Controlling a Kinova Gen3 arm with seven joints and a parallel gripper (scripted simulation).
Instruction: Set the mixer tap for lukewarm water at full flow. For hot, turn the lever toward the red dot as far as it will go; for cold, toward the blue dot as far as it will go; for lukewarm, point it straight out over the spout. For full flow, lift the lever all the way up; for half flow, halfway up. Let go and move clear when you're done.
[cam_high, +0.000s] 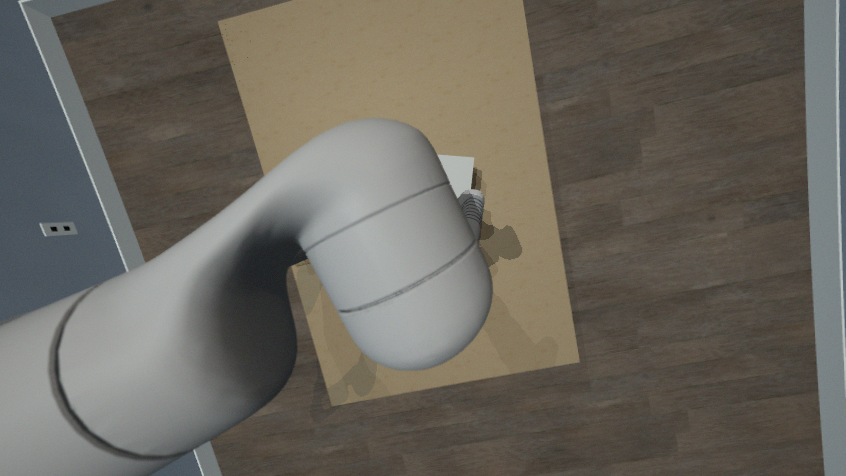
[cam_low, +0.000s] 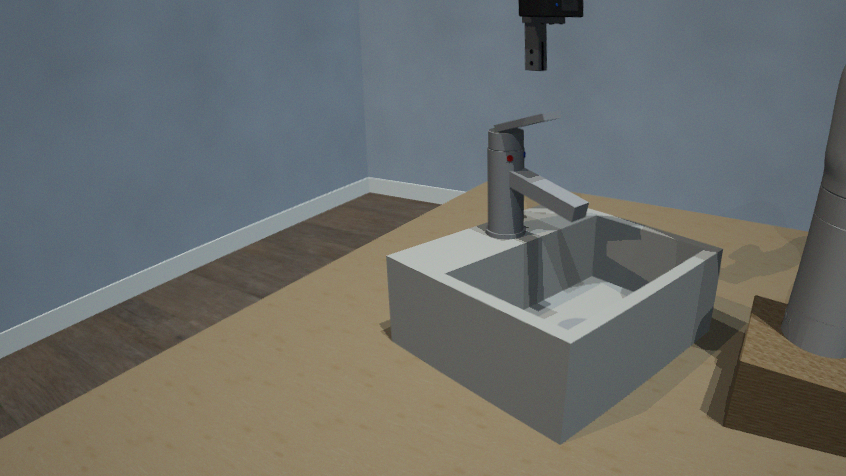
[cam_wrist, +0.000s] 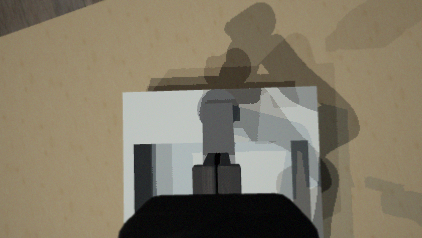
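My gripper is now 80 mm above the flat lever, 10 mm to the left of it and 10 mm short of it. Round my hand: grey square sink: 320 mm below, 60 mm behind, 20 mm to the left; grey mixer tap: 130 mm below, 30 mm ahead, 10 mm to the right.
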